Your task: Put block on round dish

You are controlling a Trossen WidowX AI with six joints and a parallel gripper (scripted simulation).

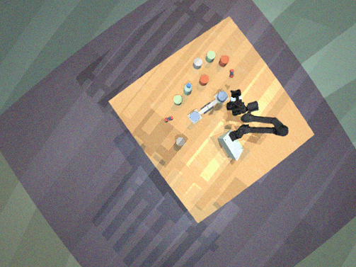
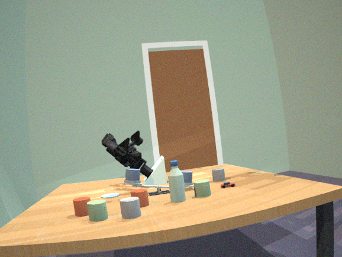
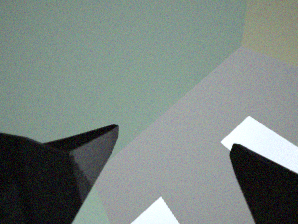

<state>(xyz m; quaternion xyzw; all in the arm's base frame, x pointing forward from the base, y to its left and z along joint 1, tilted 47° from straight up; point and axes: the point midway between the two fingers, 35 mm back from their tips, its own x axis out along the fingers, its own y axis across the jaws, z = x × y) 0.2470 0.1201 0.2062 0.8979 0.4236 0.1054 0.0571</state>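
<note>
Right now my gripper tip is 10 mm short of the cup, 240 mm to the right of it and 240 mm above it. Round my gripper tip: pale round dish 30 mm behind, 160 mm to the right, 300 mm below; then bottle 230 mm ahead, 160 mm to the left, 190 mm below; then small balance 30 mm ahead, 90 mm to the left, 280 mm below.
</note>
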